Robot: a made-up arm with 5 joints. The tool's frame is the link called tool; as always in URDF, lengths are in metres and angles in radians. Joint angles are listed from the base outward.
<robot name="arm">
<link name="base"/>
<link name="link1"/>
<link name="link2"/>
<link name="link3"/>
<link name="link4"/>
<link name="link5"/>
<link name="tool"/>
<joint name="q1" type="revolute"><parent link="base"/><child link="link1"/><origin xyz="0 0 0.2"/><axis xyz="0 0 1"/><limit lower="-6.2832" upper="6.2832"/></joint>
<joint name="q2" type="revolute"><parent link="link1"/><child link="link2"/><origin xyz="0 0 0"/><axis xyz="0 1 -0.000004"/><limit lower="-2.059" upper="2.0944"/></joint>
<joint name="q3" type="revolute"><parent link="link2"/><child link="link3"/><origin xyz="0.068 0 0.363"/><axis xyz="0 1 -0.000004"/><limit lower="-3.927" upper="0.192"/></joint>
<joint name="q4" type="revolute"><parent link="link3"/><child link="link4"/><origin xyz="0.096 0 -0.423"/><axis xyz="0 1 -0.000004"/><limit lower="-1.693" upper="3.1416"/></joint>
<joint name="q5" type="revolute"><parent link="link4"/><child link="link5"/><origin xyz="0.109 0 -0.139"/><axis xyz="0 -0.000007 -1"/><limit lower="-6.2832" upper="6.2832"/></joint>
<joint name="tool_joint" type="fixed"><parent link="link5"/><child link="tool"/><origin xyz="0 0 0" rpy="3.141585 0 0"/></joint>
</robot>
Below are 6 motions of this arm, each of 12 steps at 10 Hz.
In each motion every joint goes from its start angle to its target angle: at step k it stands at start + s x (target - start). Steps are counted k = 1, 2, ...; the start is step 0. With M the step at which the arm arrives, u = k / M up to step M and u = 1 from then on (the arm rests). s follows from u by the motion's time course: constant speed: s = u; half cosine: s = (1 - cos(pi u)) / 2; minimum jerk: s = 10 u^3 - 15 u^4 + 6 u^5.
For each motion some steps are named. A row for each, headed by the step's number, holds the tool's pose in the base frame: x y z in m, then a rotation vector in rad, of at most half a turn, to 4 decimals.
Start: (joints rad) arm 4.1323 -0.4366 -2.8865 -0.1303 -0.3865
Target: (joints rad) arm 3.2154 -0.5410 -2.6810 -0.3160 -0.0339
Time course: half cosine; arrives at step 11
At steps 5, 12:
5: 0.3398 0.2312 1.0525 -0.1416 0.3201 0.3585
12: 0.4114 0.0304 1.0462 -0.0213 0.3959 0.0394

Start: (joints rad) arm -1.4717 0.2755 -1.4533 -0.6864 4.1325
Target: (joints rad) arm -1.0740 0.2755 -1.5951 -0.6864 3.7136
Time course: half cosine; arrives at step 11
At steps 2, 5, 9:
2: 0.0902 -0.6865 0.6080 1.1898 0.4641 -0.4158
5: 0.1833 -0.6631 0.6341 1.0686 0.6042 -0.4275
9: 0.3048 -0.6072 0.6703 0.8739 0.7594 -0.4438

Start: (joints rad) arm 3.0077 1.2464 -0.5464 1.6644 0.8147
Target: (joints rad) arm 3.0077 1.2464 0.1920 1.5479 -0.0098
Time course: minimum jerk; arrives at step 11
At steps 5, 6, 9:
5: 0.1030 -0.0139 0.0106 0.1556 0.4976 0.3308
6: 0.1308 -0.0176 0.0680 0.0957 0.4030 0.1958
9: 0.1667 -0.0224 0.2037 0.0148 0.1827 -0.1064

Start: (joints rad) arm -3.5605 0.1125 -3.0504 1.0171 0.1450
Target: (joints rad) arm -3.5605 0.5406 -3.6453 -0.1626 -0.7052
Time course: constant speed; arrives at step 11
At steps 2, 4, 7, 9, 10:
2: -0.1534 0.0683 1.1450 -0.1998 -0.9625 -0.3937
4: -0.1267 0.0564 1.1406 -0.0942 -0.7352 -0.5566
7: -0.0846 0.0377 1.1099 -0.0043 -0.3741 -0.8057
9: -0.0583 0.0260 1.0739 0.0082 -0.1236 -0.9683
10: -0.0465 0.0207 1.0516 -0.0004 0.0034 -1.0468

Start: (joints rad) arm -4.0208 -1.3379 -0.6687 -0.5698 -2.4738
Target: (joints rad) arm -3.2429 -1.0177 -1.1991 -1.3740 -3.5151
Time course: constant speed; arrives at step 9
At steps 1, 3, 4, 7, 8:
1: 0.0229 -0.0232 0.8080 -0.5137 0.4090 2.8319
3: 0.0578 -0.0413 0.8340 -0.2904 0.1476 2.8256
4: 0.0763 -0.0451 0.8433 -0.1520 0.0588 2.8089
7: 0.1272 -0.0358 0.8577 0.3106 -0.0205 2.7101
8: 0.1405 -0.0267 0.8586 0.4634 0.0162 2.6624

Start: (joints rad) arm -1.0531 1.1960 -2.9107 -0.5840 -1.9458
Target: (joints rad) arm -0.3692 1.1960 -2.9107 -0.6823 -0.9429
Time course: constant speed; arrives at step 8
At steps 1, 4, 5, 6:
1: 0.4519 -0.6561 0.5995 0.7600 0.3453 0.3329
4: 0.5987 -0.5158 0.6005 0.7705 0.2958 0.9321
5: 0.6388 -0.4615 0.6007 0.7787 0.2813 1.1324
6: 0.6740 -0.4042 0.6010 0.7895 0.2675 1.3329

